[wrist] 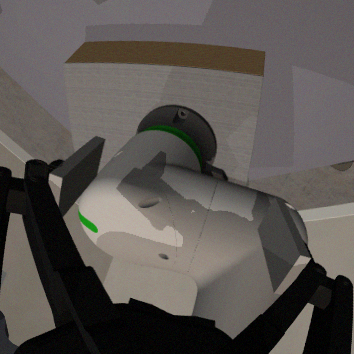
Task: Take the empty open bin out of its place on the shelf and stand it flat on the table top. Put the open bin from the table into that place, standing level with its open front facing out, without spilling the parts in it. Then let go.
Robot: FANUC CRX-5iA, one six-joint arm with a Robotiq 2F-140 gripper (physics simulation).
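Where they show: gripper, fingertip midpoint: (184, 186); arm's base, link origin: (175, 142).
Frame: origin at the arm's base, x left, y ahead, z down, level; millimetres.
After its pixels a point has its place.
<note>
My gripper (184, 186) {x -197, y 129, z -226 mm} is open in the wrist view, with its two grey finger pads wide apart at the left and right. No bin is between them. Behind the gap between the pads are the robot's own light grey arm and round dark base. The empty open bin, the open bin with parts and the shelf do not show in this view, so how they stand cannot be told.
The robot's own arm (200, 240) {x -140, y 31, z -218 mm} fills the middle and lower part of the view. Its base (205, 127) {x -73, y 9, z 1 mm} is fixed to a pale block (105, 95) {x 72, y 138, z 29 mm} with a brown edge face. Grey floor and wall surfaces lie around it.
</note>
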